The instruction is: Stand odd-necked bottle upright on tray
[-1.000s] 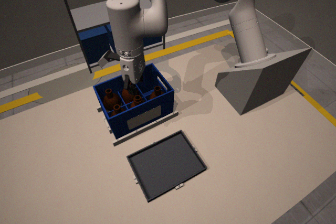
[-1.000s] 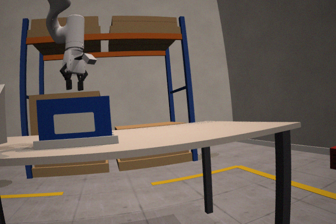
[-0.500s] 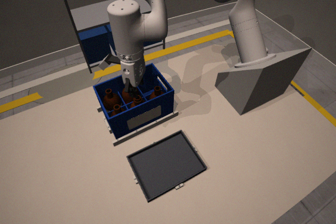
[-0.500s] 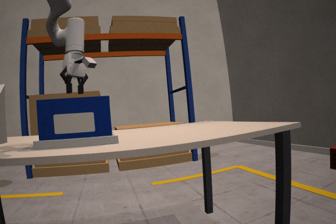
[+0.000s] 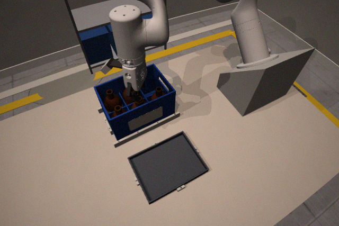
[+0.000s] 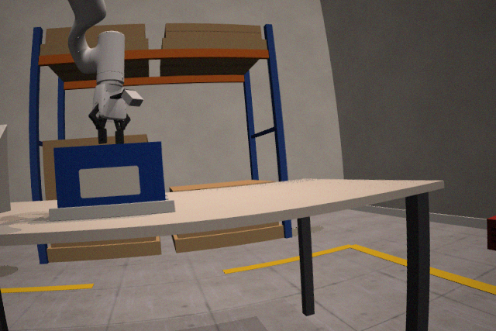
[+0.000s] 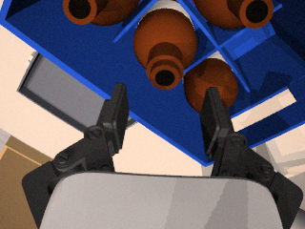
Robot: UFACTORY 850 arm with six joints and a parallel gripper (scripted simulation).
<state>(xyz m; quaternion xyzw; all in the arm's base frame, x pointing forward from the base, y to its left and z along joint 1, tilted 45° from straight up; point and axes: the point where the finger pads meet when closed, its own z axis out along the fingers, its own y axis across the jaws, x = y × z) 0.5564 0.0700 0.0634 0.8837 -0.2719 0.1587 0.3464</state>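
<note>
Right now my hand is 12 cm above the brown bottle. Also, from my hand: dark grey tray 3 cm behind, 23 cm to the left, 19 cm below; crate 1 cm ahead, 4 cm to the right, 12 cm below.
</note>
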